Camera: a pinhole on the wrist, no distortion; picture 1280 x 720 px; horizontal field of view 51.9 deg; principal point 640.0 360.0 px. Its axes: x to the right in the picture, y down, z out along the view. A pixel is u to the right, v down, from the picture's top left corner.
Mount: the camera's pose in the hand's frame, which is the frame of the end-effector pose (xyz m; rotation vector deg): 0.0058 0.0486 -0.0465 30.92 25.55 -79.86
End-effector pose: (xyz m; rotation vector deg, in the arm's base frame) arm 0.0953 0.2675 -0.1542 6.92 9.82 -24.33
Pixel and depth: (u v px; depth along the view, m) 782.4 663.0 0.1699
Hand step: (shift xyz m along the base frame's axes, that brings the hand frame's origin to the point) 0.0238 -0.0879 0.0671
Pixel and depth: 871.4 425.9 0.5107
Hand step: -0.0639 -0.3555 0.2724
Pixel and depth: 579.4 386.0 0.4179
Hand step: -0.0329 -0.2147 0.2783
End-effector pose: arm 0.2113 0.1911 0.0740 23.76 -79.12 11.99
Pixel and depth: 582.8 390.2 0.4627
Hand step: -0.2235 -0.3287 0.0146
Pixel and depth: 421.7 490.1 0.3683
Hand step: -0.2100 -0.2278 0.0446
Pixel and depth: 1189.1 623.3 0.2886
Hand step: -0.0120 -0.2503 0.0522
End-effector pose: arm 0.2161 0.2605 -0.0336 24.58 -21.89 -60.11
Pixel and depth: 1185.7 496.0 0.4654
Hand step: -0.3585 -0.2587 -0.0024
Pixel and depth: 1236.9 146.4 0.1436
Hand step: -0.0870 -0.0332 -0.0242
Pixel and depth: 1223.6 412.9 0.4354
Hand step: -0.3472 -0.2216 -0.0206
